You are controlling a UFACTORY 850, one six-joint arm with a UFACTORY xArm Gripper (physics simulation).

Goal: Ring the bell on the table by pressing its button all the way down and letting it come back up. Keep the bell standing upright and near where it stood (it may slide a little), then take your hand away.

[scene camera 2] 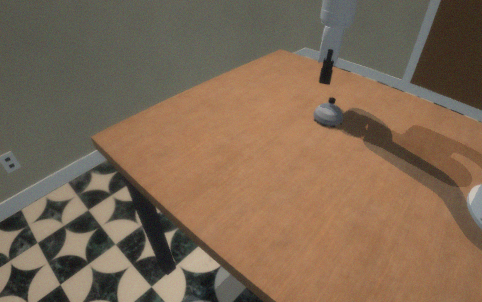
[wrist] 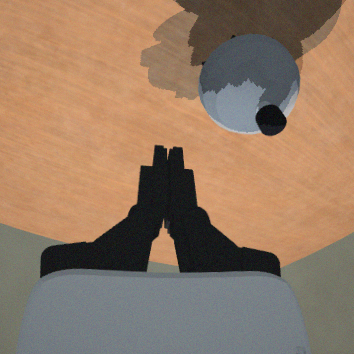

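Note:
The bell (scene camera 2: 328, 115) (wrist: 240, 82) is a grey metal dome and stands upright on the wooden table. Its black button (scene camera 2: 332, 100) (wrist: 271, 120) sticks up from the top of the dome. My gripper (scene camera 2: 325, 83) (wrist: 164, 162) is shut with nothing between its fingers. In the scene view its tips point down and hang above the bell, apart from the button. In the wrist view the bell lies beyond the fingertips and to the right, and the button is up and to the right of them.
The wooden table (scene camera 2: 215, 165) (wrist: 65, 125) carries the arm's shadow, which runs from the bell to the right. Part of a white rounded object (scene camera 2: 476, 205) shows at the right edge of the scene view. A grey wall (scene camera 2: 150, 50) stands behind the table.

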